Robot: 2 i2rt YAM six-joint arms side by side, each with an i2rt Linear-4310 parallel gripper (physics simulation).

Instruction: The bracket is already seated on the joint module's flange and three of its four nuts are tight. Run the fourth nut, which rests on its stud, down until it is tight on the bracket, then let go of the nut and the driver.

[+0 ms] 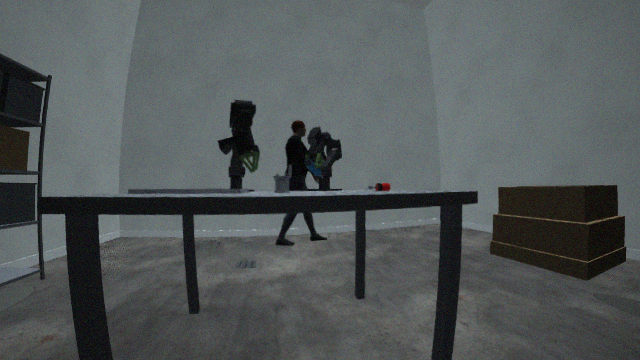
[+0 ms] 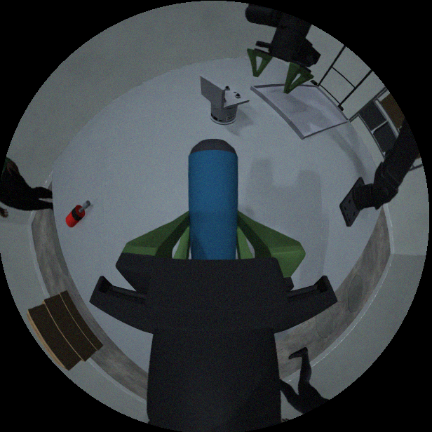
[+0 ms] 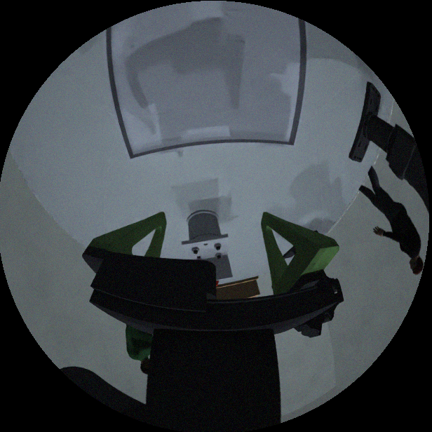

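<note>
The grey joint module stands upright on the table with the bracket on top, its plate rising to one side. Several dark nuts show on the bracket, among them one nut; which one is loose I cannot tell. My left gripper is shut on the blue driver, held in the air away from the module. The driver's tip is hidden. My right gripper is open and empty, above the table near the module.
A red-handled tool lies on the table. A shallow tray lies beside the module. A person walks behind the table. Brown boxes are stacked at the right; a shelf unit stands at the left.
</note>
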